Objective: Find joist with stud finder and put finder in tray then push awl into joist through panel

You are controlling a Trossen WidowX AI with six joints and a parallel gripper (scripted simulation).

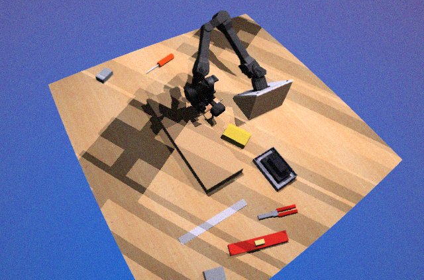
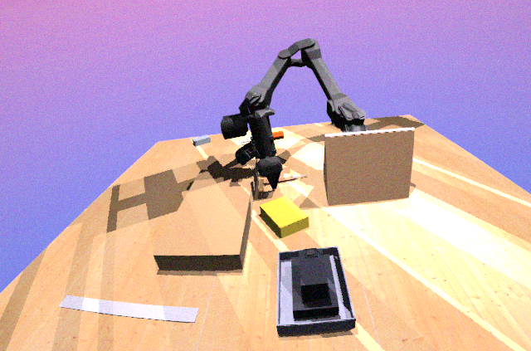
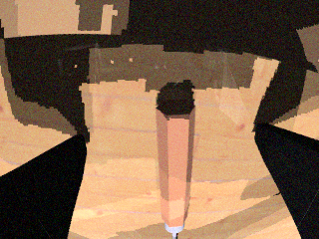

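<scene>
Now: gripper tip 6 cm past the awl and 1 cm to the left of it. Also, from my gripper tip: stud finder (6 cm behind, 40 cm to the left, 4 cm above); grey tray (6 cm behind, 42 cm to the left, 1 cm above); yellow block (2 cm behind, 20 cm to the left, 1 cm above).
</scene>
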